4 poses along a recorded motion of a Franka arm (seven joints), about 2.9 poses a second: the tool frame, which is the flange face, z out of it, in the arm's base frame.
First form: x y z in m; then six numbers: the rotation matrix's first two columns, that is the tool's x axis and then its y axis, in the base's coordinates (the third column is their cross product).
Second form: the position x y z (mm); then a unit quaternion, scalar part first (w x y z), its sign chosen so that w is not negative. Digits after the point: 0 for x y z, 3 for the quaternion.
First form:
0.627, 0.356, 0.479, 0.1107, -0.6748, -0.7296, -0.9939, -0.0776, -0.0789
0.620, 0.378, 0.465, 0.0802, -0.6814, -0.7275, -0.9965, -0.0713, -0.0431
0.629, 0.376, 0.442, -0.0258, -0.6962, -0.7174, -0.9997, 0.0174, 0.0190
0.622, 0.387, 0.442, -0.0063, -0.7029, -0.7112, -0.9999, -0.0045, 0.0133
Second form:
627, 356, 479, 0.297, -0.683, 0.611, 0.268
620, 378, 465, 0.285, -0.678, 0.619, 0.277
629, 376, 442, 0.272, -0.643, 0.659, 0.279
622, 387, 442, 0.268, -0.652, 0.653, 0.277

